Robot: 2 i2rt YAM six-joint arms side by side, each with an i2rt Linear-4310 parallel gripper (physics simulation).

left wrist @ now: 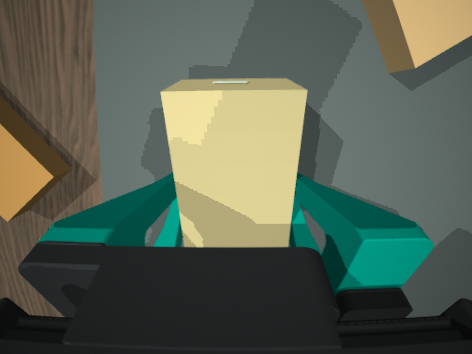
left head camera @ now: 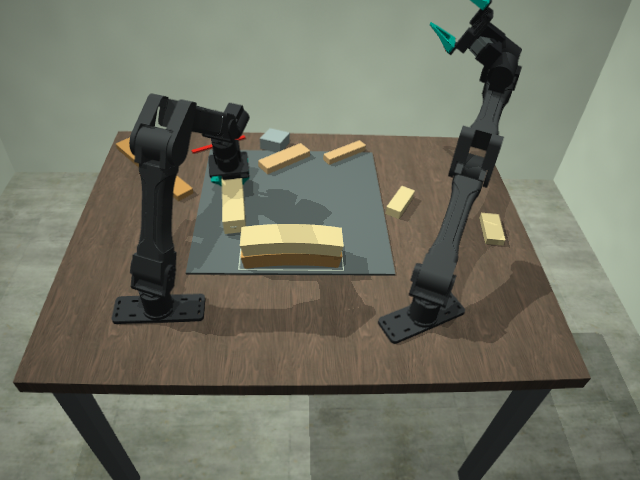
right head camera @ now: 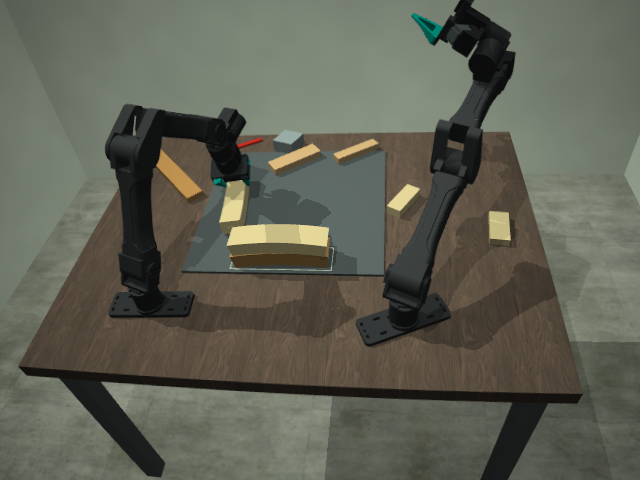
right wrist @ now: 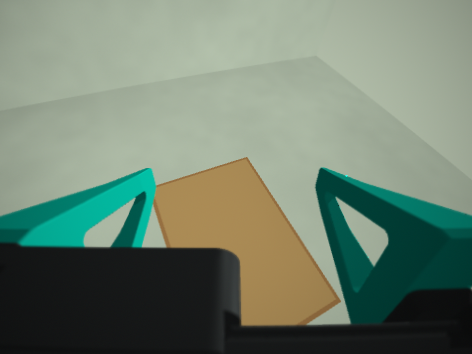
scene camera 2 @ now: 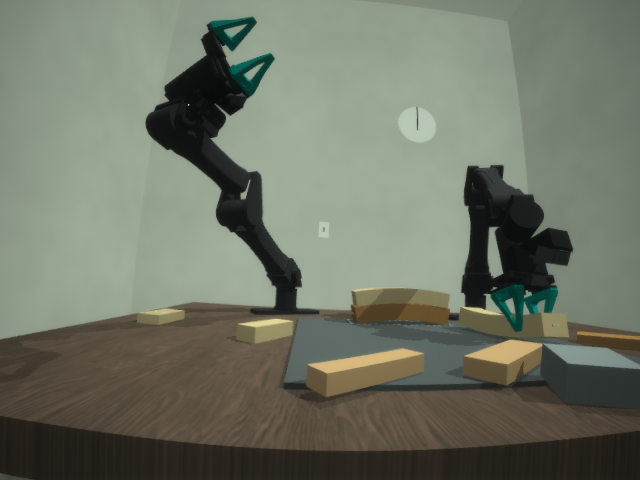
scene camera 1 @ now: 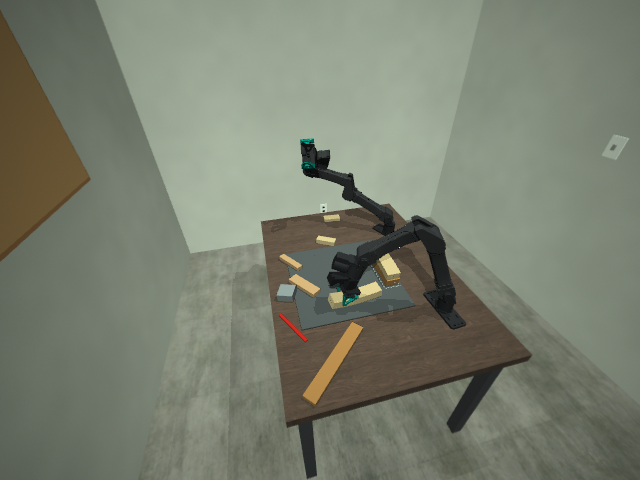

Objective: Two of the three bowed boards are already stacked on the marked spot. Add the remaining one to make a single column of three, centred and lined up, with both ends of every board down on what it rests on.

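Frame: origin at the left arm's base, x right, y back, z down, level; centimetres.
Where they show: left gripper, fingertip midpoint: (left wrist: 235, 176) (left head camera: 232, 183) (right head camera: 239, 185) (scene camera 2: 531, 332) (scene camera 1: 341, 300); right gripper, fingertip midpoint: (left head camera: 443, 5) (right wrist: 235, 177) (scene camera 2: 263, 37) (scene camera 1: 305, 151); left arm's base, link origin: (left head camera: 159, 310) (right head camera: 151, 305) (scene camera 1: 443, 309); right arm's base, link origin: (left head camera: 421, 317) (right head camera: 403, 320) (scene camera 2: 285, 313) (scene camera 1: 388, 233).
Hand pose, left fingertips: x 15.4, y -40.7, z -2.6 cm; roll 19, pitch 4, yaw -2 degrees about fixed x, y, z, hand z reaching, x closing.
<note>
Things, the pixels of their top centre, and the offset from my left fingertips. "*": a spot on its surface instead. Level surfaces: height alone.
- white outline, surface spot: (left head camera: 289, 269) * dx +14.1, dy +30.5, dz +2.1 cm
- brown-orange lower board, top centre: (left head camera: 290, 244) (right head camera: 278, 244) (scene camera 2: 401, 302) (scene camera 1: 382, 262) dx +14.5, dy +27.0, dz -3.0 cm
- pale yellow upper board, top centre: (left head camera: 290, 233) (right head camera: 276, 233) (scene camera 2: 401, 287) (scene camera 1: 383, 256) dx +14.6, dy +27.0, dz -6.6 cm
- third bowed board, top centre: (left wrist: 240, 318) (scene camera 2: 506, 306) (left head camera: 232, 187) (right head camera: 233, 189) (scene camera 1: 355, 290) dx +0.3, dy +6.4, dz -3.9 cm
- grey mat, surface height: dz +2.0 cm
- grey block, top centre: (scene camera 2: 588, 351) (left head camera: 274, 134) (right head camera: 287, 136) (scene camera 1: 286, 289) dx +12.3, dy -21.6, dz -1.7 cm
- long orange plank, top centre: (left head camera: 151, 164) (right head camera: 170, 169) (scene camera 1: 336, 357) dx -23.9, dy -10.8, dz +0.8 cm
- red stick, top centre: (left head camera: 218, 143) (scene camera 1: 292, 326) dx -5.1, dy -22.8, dz +2.0 cm
Two bowed boards are stacked inside the white outline (left head camera: 289, 269), middles arched up: a brown-orange lower board (left head camera: 292, 259) (scene camera 2: 400, 314) and a pale yellow upper board (left head camera: 292, 236) (scene camera 2: 400, 296). The third bowed board (left head camera: 233, 204) (right head camera: 235, 205) (scene camera 1: 369, 292) (left wrist: 235, 150), pale yellow, is left of and behind the stack in the left head camera; its top dips mid-length in scene camera 2. My left gripper (left head camera: 231, 180) (left wrist: 235, 176) is shut on it near its far end; whether it touches the mat is unclear. My right gripper (scene camera 2: 263, 37) (right wrist: 235, 177) is open, raised high.
On or around the grey mat (left head camera: 356, 206) lie two light-orange blocks (left head camera: 284, 158) (left head camera: 344, 151), a grey block (left head camera: 274, 138), two short pale blocks (left head camera: 400, 201) (left head camera: 492, 228), a long orange plank (scene camera 1: 333, 364) and a red stick (scene camera 1: 293, 327).
</note>
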